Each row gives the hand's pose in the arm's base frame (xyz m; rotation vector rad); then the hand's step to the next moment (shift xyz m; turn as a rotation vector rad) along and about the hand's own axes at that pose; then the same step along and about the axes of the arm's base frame.
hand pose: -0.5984 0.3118 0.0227 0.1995 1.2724 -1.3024
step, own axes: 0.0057 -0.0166 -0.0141 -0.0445 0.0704 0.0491
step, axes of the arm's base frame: -0.0225 0.0011 -0.0011 0.0940 0.0152 0.0164
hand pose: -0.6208 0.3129 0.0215 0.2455 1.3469 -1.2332
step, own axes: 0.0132 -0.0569 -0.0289 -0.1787 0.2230 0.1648
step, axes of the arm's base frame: -0.0640 -0.0085 0.0086 0.3127 0.0610 0.0857
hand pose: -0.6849 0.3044 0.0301 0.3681 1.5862 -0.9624
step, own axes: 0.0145 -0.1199 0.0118 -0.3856 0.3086 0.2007
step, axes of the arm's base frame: -0.0796 -0.0858 0.0320 0.4512 0.1419 0.2460
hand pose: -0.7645 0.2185 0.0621 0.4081 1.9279 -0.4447
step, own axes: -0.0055 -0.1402 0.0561 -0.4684 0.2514 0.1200
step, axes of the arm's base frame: -0.0199 -0.1498 0.0013 0.3909 0.1246 0.3587
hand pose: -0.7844 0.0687 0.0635 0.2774 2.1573 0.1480
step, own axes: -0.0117 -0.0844 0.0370 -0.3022 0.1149 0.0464
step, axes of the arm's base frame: 0.0249 -0.0846 -0.0293 0.2199 0.0346 0.2390
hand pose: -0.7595 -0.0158 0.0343 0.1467 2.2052 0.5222
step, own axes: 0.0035 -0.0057 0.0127 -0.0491 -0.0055 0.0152
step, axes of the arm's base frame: 0.0079 -0.0002 -0.0120 0.0434 -0.0139 0.0245
